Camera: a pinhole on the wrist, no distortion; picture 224 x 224 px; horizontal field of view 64.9 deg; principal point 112.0 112.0 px. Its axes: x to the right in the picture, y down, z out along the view. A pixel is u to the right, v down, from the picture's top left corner.
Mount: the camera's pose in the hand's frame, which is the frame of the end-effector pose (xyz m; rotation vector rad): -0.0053 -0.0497 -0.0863 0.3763 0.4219 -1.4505
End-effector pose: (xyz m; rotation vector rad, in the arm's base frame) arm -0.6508 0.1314 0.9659 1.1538 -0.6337 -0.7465
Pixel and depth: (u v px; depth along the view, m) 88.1 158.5 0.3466
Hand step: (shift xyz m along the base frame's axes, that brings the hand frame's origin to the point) -0.1562 -0.2517 -0.0890
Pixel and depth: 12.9 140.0 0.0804
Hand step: -0.0090 -0.0206 -0.0445
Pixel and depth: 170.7 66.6 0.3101
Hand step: -0.1977 -0.0924 -0.2510
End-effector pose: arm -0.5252 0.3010 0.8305 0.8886 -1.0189 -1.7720
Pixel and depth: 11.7 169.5 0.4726
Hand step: -0.4640 -0.0075 0.1316
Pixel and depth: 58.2 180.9 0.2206
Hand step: -0.1822 -0.0173 -0.0396
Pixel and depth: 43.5 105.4 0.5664
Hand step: -0.4908 0.1907 0.0871
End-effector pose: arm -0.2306 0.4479 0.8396 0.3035 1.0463 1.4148
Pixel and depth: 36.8 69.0 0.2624
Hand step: 0.2137 0.0033 0.0714
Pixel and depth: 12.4 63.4 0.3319
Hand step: 0.2720 0.0218 0.1584
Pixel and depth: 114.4 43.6 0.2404
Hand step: 0.2217 -0.0651 -0.0281
